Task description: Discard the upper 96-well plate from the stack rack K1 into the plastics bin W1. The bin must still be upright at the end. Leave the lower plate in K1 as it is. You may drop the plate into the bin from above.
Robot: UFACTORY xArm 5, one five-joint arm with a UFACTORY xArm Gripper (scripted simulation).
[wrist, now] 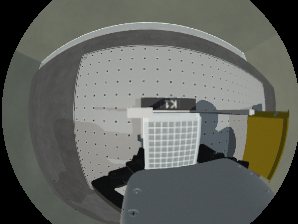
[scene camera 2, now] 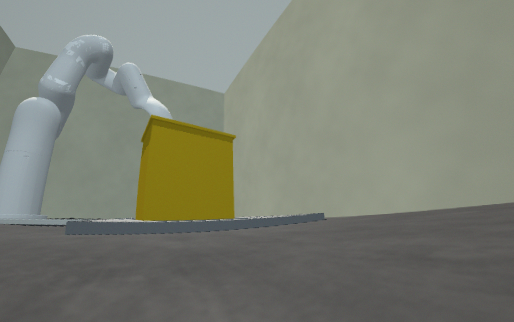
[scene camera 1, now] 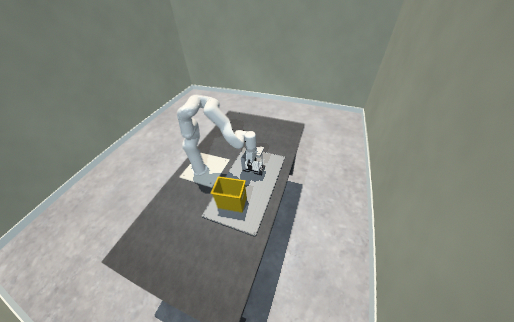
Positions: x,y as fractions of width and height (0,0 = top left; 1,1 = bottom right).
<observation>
A yellow plastics bin W1 shows in the wrist view (0.89,0.59), in scene camera 2 (0.36,0.54) and in scene camera 1 (0.45,0.58).
</observation>
